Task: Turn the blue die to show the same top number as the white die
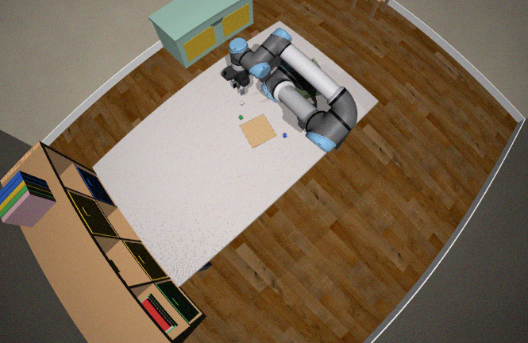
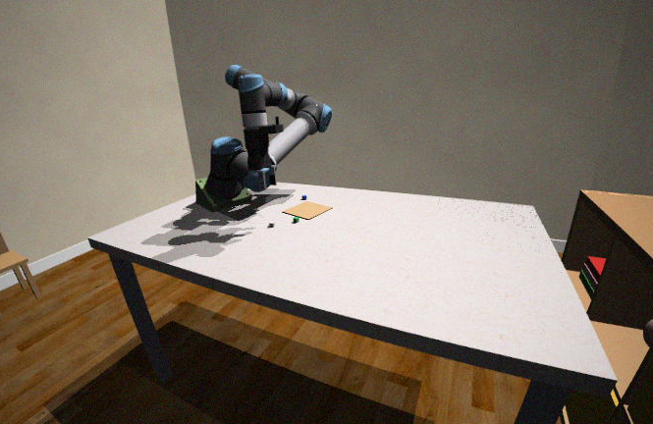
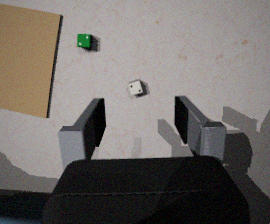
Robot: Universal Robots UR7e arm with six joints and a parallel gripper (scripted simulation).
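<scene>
Now: hand 150 mm above the white die and 10 mm past it. Round my hand: green die 150 mm below, 60 mm to the left, 60 mm ahead; then blue die 290 mm to the left, 150 mm below, 20 mm behind; then tan mat 180 mm to the left, 160 mm below, 50 mm ahead.
</scene>
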